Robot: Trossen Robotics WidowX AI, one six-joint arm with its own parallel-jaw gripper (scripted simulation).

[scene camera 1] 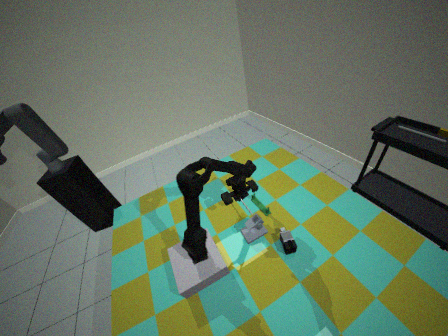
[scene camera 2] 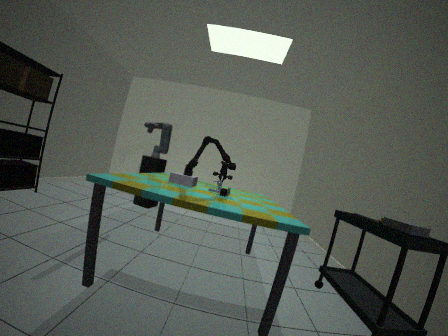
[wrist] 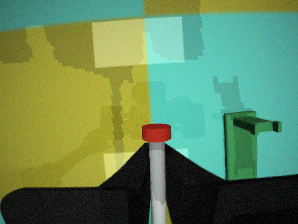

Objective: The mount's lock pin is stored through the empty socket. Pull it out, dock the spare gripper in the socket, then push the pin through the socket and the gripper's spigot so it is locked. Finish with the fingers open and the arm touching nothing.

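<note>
There's a green stand [wrist: 241, 129] here, and there's a lock pin too, which is being held by my gripper [wrist: 154, 149].
</note>
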